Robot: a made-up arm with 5 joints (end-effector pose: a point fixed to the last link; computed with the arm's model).
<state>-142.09 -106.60 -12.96 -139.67 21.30</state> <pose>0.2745 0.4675 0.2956 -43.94 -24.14 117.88</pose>
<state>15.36 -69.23 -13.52 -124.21 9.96</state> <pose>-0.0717 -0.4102 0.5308 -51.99 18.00 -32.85</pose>
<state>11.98 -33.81 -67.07 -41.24 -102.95</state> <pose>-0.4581 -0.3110 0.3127 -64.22 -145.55 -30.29</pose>
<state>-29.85 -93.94 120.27 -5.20 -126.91</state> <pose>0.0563 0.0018 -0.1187 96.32 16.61 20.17</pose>
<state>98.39 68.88 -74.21 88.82 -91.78</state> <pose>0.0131 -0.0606 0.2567 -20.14 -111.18 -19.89</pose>
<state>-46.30 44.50 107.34 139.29 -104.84</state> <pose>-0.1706 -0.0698 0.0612 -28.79 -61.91 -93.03</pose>
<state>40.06 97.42 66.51 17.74 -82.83</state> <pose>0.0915 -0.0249 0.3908 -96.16 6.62 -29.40</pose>
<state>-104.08 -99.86 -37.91 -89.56 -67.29</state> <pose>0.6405 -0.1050 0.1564 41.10 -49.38 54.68</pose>
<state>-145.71 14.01 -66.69 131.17 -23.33</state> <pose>-0.1096 0.0380 0.2971 -74.61 -109.15 -76.12</pose>
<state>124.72 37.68 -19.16 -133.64 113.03</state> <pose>0.2888 -0.2183 0.4146 25.68 -49.25 67.11</pose>
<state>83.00 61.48 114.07 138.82 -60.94</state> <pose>0.0055 0.2254 0.0513 47.29 25.53 125.84</pose>
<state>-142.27 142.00 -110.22 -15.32 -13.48</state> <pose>0.2583 -0.4079 0.1513 -26.01 71.70 -40.58</pose>
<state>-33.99 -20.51 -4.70 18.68 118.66</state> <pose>0.3195 -0.2475 0.2176 -9.60 116.12 61.49</pose>
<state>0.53 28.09 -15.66 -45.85 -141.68</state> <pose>-0.0875 -0.0287 0.6216 -36.36 -131.26 92.16</pose>
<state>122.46 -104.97 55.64 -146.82 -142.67</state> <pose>-0.4035 0.0141 0.3035 -93.90 -94.66 29.06</pose>
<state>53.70 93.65 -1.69 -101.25 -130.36</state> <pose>0.3271 0.2557 0.0226 -47.85 42.81 123.89</pose>
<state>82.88 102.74 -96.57 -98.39 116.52</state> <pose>0.1043 0.5224 0.0334 -104.25 -22.12 -135.10</pose>
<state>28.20 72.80 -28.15 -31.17 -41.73</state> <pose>0.0283 0.3825 0.4326 -103.98 -33.37 30.67</pose>
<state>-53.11 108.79 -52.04 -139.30 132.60</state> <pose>-0.3622 -0.0025 -0.2020 15.14 -90.52 -79.08</pose>
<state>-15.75 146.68 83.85 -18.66 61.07</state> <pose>0.2161 0.1082 0.3290 -64.07 43.87 -155.26</pose>
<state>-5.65 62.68 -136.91 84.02 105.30</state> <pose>-0.1776 0.1898 0.3202 -97.43 13.35 89.13</pose>
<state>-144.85 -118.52 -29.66 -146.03 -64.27</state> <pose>0.3800 0.3725 0.2250 37.64 -58.95 126.56</pose>
